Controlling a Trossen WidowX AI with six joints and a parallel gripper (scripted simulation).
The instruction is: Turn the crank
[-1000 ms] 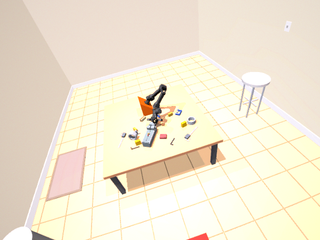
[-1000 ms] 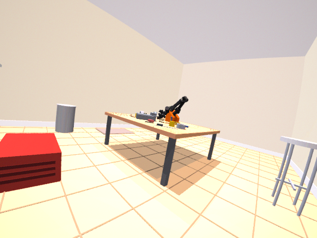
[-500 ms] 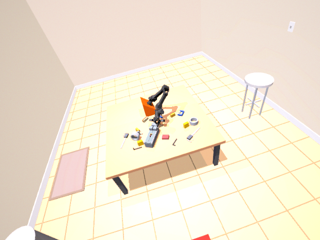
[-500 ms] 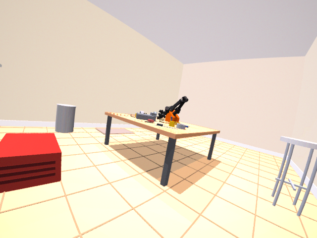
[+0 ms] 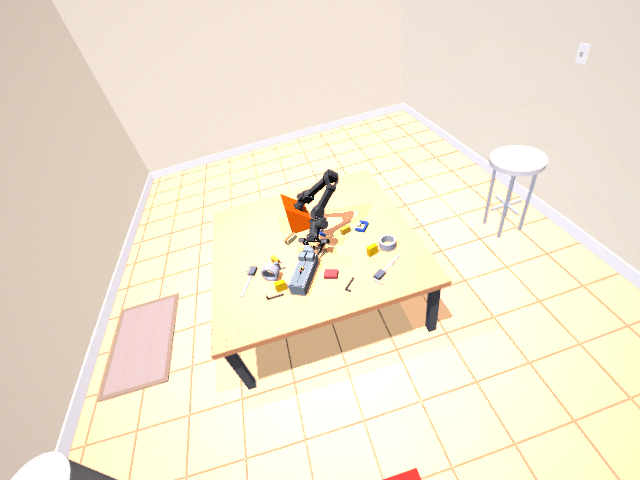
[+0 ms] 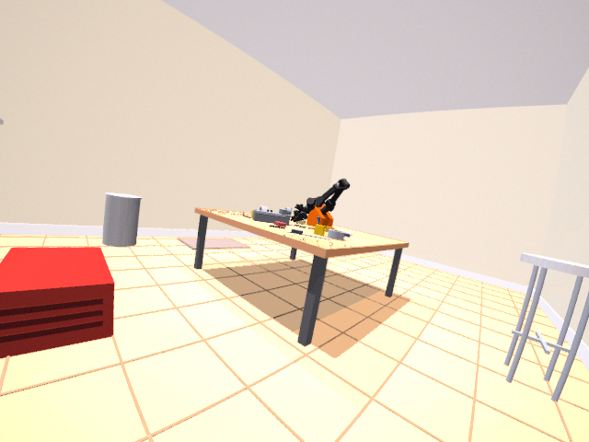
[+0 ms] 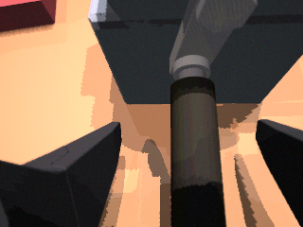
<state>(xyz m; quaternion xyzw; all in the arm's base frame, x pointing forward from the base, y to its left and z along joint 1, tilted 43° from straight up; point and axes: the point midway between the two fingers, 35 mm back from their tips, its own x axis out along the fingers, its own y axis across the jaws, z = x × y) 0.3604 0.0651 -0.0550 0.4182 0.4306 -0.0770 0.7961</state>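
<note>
Right now my gripper tip is 2 cm past the dark crank handle, 1 cm to the right of it and 3 cm below it. Also, from my gripper tip: red pointer 16 cm ahead, 10 cm to the right, 5 cm above; red block 18 cm ahead, 6 cm to the left, 2 cm below.
</note>
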